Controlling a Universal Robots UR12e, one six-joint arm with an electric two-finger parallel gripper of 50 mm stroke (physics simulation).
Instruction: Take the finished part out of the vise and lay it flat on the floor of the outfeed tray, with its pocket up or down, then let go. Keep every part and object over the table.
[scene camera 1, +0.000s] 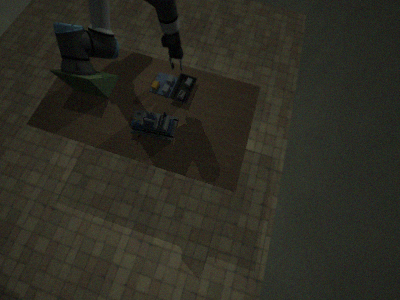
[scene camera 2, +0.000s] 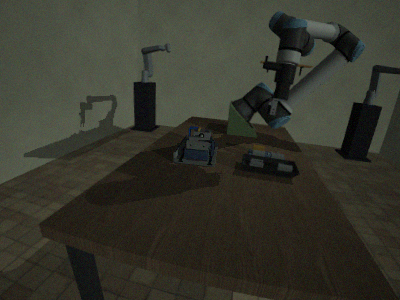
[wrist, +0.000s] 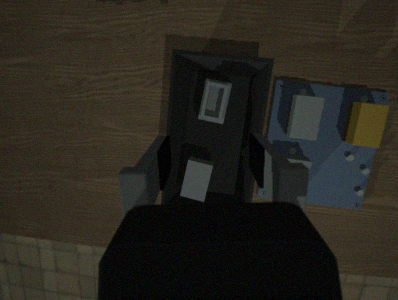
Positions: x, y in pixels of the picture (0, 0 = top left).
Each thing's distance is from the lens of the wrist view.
my gripper (wrist: 209, 151): 16 cm
yellow block (wrist: 364, 124): 42 cm
blue plate (wrist: 332, 181): 46 cm
